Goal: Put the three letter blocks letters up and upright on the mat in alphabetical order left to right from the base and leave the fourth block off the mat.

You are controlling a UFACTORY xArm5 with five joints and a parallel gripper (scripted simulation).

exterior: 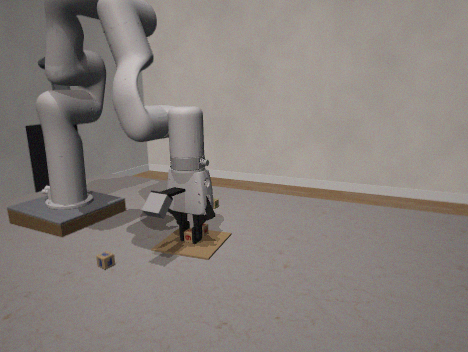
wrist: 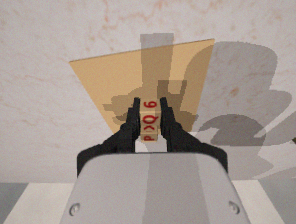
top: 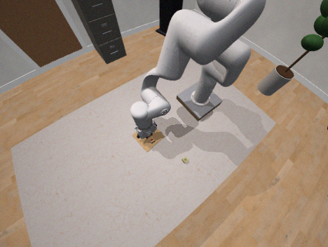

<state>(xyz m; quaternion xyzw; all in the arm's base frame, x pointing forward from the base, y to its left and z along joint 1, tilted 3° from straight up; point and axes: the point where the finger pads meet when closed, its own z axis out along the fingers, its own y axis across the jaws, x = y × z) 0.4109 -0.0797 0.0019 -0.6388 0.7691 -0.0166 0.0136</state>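
My hand is 20 mm above the tan mat. The rest, counted from my hand: blue-lettered block 150 mm to the right, 120 mm behind, 10 mm below.
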